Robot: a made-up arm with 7 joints. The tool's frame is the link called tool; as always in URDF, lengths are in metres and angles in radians. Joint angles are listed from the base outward.
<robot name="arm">
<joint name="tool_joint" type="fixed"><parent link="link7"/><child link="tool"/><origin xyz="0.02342 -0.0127 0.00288" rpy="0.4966 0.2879 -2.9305"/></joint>
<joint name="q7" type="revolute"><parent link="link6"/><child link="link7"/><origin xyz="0.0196 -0.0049 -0.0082" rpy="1.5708 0 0"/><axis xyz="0 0 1"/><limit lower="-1.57" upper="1.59"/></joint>
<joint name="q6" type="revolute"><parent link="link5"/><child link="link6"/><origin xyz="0.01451 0.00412 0.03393" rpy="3.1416 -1.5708 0"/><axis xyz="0 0 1"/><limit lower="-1.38" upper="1.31"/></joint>
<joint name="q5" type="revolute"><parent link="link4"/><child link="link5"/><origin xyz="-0.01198 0.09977 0.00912" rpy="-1.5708 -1.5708 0"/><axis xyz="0 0 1"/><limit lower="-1.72" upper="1.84"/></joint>
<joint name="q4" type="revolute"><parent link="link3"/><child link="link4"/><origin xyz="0.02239 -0.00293 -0.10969" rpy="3.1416 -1.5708 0"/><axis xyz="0 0 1"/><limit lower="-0.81" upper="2.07"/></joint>
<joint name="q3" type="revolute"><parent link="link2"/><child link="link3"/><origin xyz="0.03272 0.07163 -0.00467" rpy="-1.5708 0 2.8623"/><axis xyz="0 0 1"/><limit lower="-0.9" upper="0.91"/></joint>
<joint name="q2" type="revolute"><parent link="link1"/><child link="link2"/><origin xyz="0.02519 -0.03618 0.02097" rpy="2.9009 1.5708 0"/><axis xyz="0 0 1"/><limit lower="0.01" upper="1.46"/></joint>
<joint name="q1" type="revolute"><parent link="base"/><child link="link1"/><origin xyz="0.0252 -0.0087 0.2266" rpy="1.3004 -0.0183 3.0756"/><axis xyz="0 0 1"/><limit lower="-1.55" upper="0.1"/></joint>
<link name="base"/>
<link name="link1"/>
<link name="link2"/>
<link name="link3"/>
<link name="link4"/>
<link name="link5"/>
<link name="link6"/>
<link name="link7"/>
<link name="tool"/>
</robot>
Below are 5 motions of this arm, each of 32 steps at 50 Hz.
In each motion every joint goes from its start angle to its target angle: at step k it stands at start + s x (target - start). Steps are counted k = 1, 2, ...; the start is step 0. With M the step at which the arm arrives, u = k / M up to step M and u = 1 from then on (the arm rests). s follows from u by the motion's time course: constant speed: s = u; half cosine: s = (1 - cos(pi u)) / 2; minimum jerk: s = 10 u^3 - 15 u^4 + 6 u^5.
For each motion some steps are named. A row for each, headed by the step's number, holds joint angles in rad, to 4 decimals.
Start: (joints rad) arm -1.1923 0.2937 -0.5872 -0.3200 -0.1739 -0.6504 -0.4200
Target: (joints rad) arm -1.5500 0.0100 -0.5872 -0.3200 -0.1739 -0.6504 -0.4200
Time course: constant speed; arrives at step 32
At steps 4, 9, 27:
4: -1.2370 0.2582 -0.5872 -0.3200 -0.1739 -0.6504 -0.4200
9: -1.2929 0.2139 -0.5872 -0.3200 -0.1739 -0.6504 -0.4200
27: -1.4941 0.0543 -0.5872 -0.3200 -0.1739 -0.6504 -0.4200

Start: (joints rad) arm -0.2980 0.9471 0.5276 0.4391 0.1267 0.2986 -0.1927
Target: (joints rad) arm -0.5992 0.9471 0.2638 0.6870 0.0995 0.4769 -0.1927
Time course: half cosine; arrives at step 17
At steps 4, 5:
4: -0.3373 0.9471 0.4932 0.4714 0.1232 0.3219 -0.1927
5: -0.3578 0.9471 0.4752 0.4884 0.1213 0.3340 -0.1927

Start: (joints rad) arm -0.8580 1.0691 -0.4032 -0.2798 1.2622 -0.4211 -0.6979
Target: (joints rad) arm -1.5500 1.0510 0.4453 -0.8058 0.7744 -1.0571 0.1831
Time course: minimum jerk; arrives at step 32
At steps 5, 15, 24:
5: -0.8786 1.0686 -0.3779 -0.2955 1.2477 -0.4400 -0.6717
15: -1.1636 1.0611 -0.0285 -0.5121 1.0468 -0.7019 -0.3089
24: -1.4784 1.0529 0.3575 -0.7514 0.8249 -0.9913 0.0919

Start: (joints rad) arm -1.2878 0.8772 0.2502 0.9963 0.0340 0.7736 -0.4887
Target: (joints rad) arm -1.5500 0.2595 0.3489 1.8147 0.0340 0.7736 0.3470
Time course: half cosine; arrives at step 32
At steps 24, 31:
24: -1.5116 0.3500 0.3344 1.6948 0.0340 0.7736 0.2246
31: -1.5494 0.2610 0.3487 1.8127 0.0340 0.7736 0.3450

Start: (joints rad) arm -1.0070 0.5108 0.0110 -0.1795 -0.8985 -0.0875 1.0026
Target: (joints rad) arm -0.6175 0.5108 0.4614 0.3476 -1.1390 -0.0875 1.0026
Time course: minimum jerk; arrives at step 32
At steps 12, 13, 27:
12: -0.8998 0.5108 0.1350 -0.0344 -0.9647 -0.0875 1.0026
13: -0.8791 0.5108 0.1589 -0.0065 -0.9775 -0.0875 1.0026
27: -0.6291 0.5108 0.4480 0.3319 -1.1318 -0.0875 1.0026

